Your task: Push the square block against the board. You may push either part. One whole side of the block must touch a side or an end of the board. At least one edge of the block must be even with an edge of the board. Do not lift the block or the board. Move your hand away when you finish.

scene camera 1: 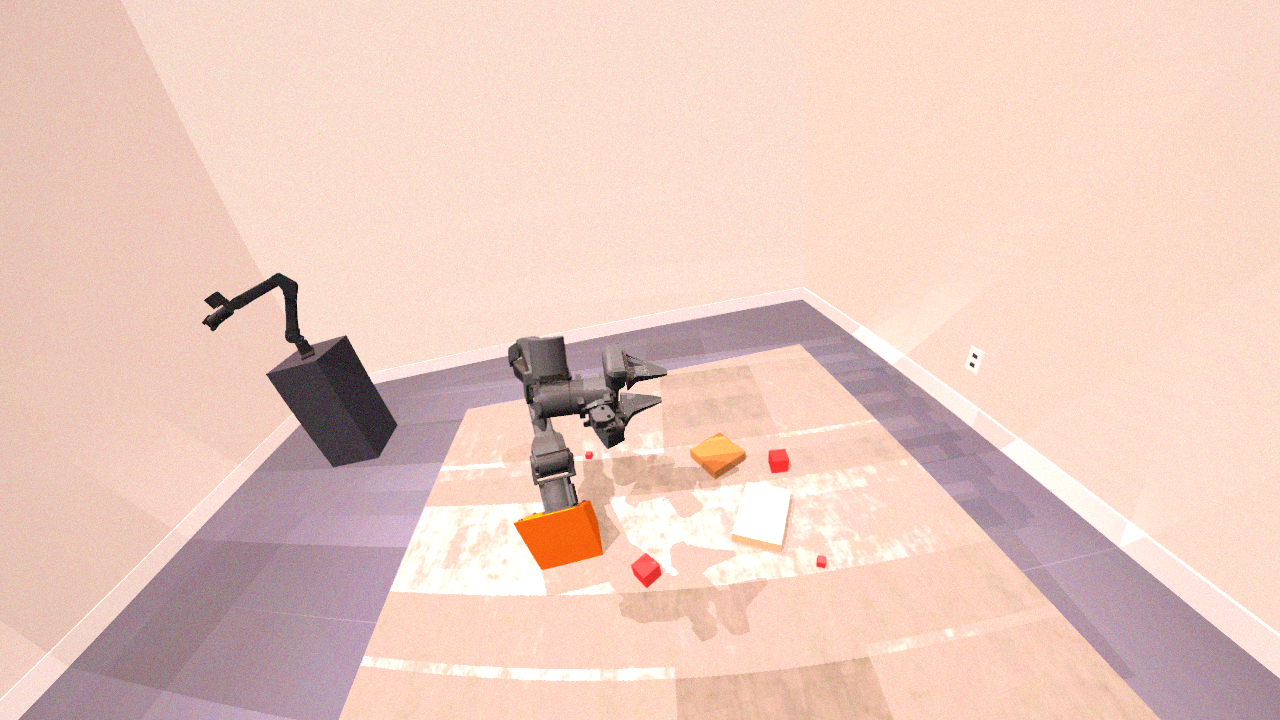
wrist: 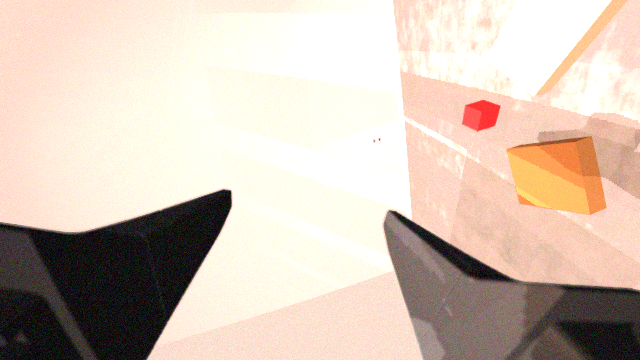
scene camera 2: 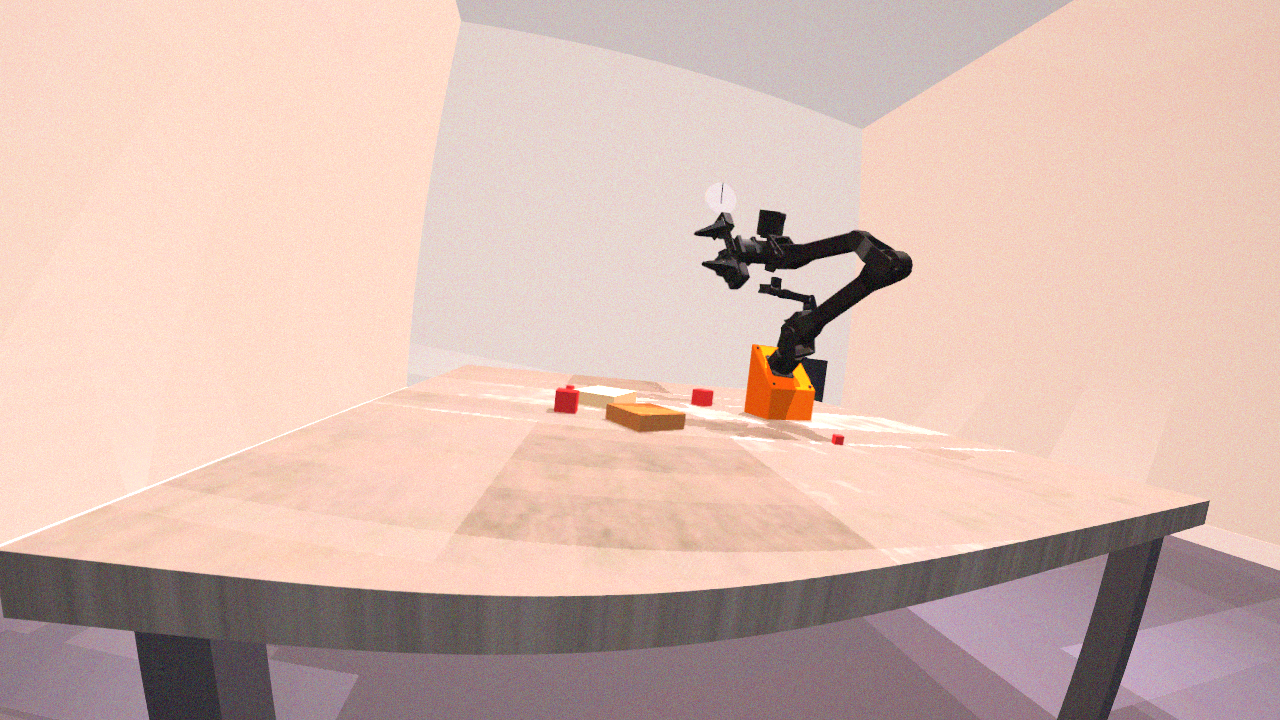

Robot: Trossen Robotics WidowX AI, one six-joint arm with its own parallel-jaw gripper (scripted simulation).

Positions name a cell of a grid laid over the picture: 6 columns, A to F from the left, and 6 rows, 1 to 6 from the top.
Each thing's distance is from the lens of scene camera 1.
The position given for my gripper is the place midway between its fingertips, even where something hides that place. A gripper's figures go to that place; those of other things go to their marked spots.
my gripper (scene camera 1: D4): 0.63 m
white board (scene camera 1: D5): 0.86 m
orange square block (scene camera 1: D4): 0.99 m
The marked spots on the white board and the orange square block are 0.22 m apart.
